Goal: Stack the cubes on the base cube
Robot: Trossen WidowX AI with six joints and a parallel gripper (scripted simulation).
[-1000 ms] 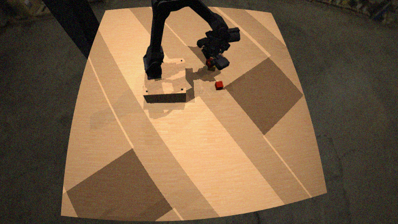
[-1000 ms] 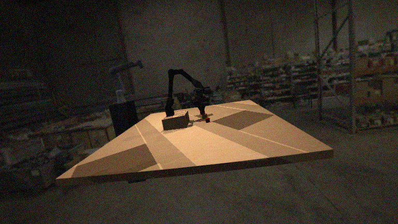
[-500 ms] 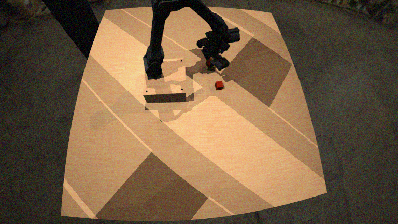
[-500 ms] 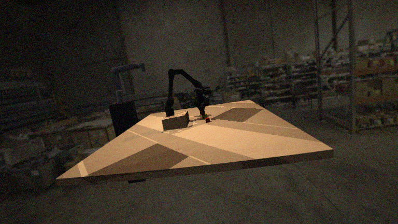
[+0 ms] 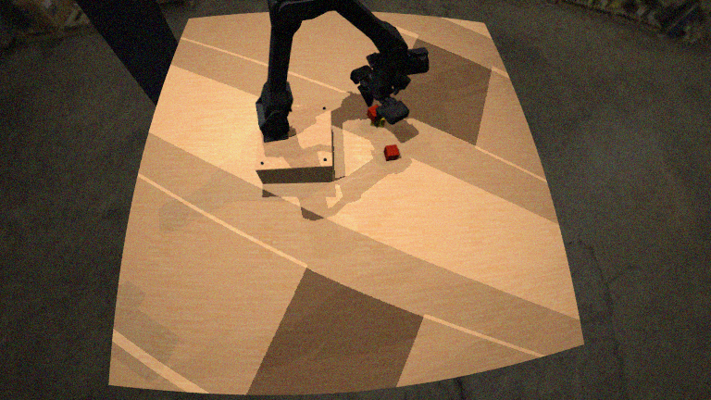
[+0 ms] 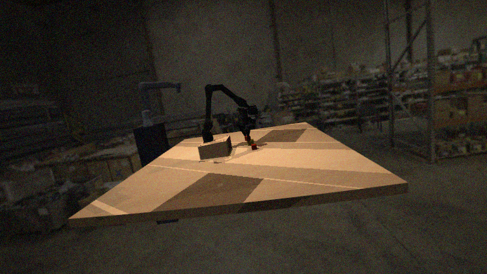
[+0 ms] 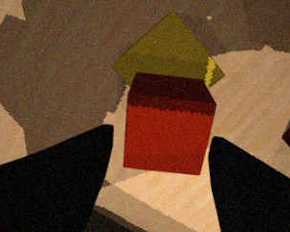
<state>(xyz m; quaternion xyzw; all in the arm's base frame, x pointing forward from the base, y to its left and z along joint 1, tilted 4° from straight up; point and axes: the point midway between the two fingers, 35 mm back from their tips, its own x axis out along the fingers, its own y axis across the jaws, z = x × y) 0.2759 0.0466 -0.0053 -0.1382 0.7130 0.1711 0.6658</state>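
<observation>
Now: the yellow cube 50 mm below my gripper tip, 20 mm ahead of it and 10 mm to the left of it.
</observation>
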